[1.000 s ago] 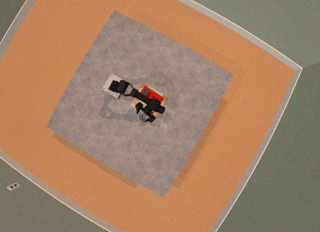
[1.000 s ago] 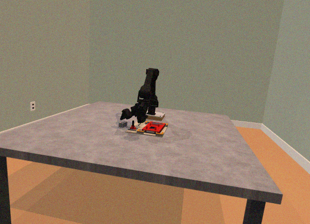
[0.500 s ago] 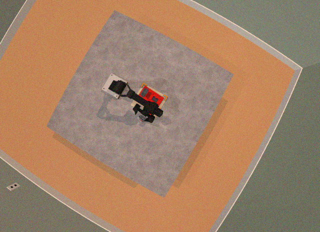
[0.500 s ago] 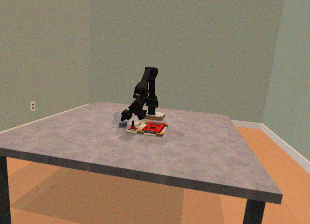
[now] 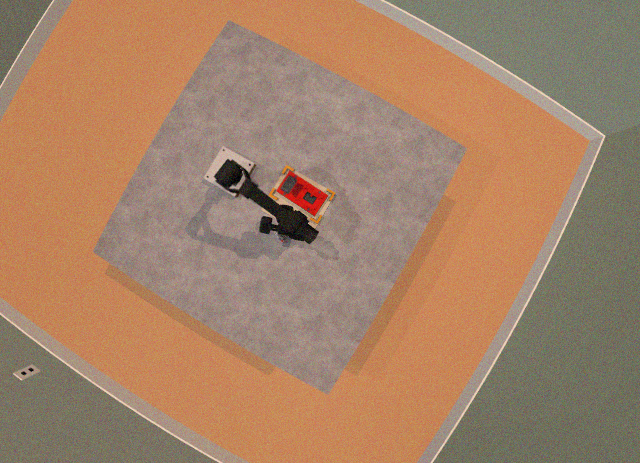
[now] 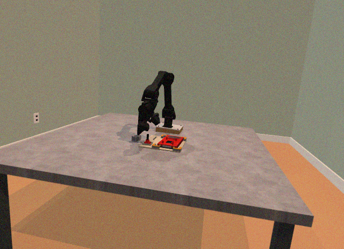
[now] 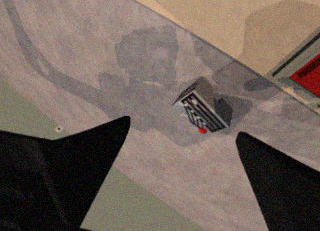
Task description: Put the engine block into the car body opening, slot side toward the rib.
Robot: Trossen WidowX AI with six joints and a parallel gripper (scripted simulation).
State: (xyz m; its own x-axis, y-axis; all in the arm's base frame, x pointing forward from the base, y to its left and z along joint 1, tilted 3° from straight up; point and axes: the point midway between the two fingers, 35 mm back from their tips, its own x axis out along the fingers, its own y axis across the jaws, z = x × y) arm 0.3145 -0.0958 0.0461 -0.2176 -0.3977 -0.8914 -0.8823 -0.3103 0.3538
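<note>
Right now the grey engine block is 50 mm below my gripper tip and 10 mm ahead of it. The rest, counted from my gripper tip: black upright peg: 80 mm to the left, 60 mm ahead, 20 mm below.
</note>
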